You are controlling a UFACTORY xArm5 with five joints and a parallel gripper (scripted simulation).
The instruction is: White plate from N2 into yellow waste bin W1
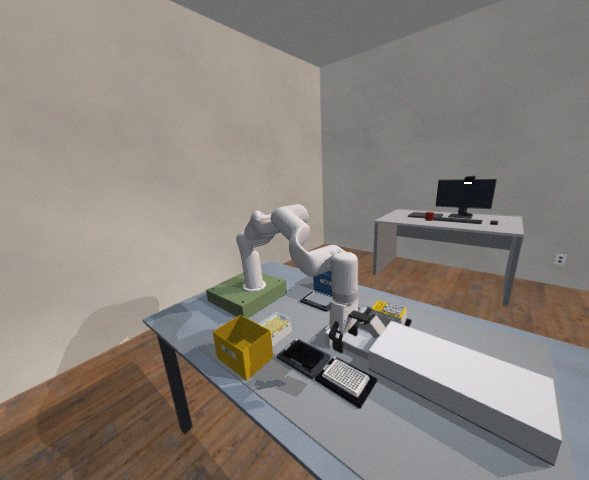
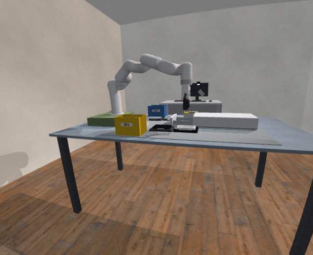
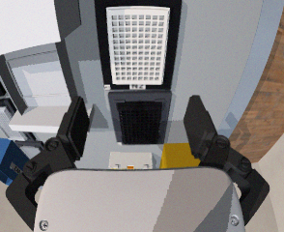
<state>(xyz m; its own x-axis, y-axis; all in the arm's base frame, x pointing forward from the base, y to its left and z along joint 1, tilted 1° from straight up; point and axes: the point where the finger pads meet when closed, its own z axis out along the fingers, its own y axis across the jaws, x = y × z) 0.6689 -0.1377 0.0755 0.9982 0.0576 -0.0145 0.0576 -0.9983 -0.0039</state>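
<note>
My hand is 14 cm above the white plate. The rest, counted from my hand: cooler drawer 2 cm behind, 19 cm to the left, 14 cm below; black nest 16 cm below; black plate 17 cm behind, 2 cm to the right, 14 cm below.
</note>
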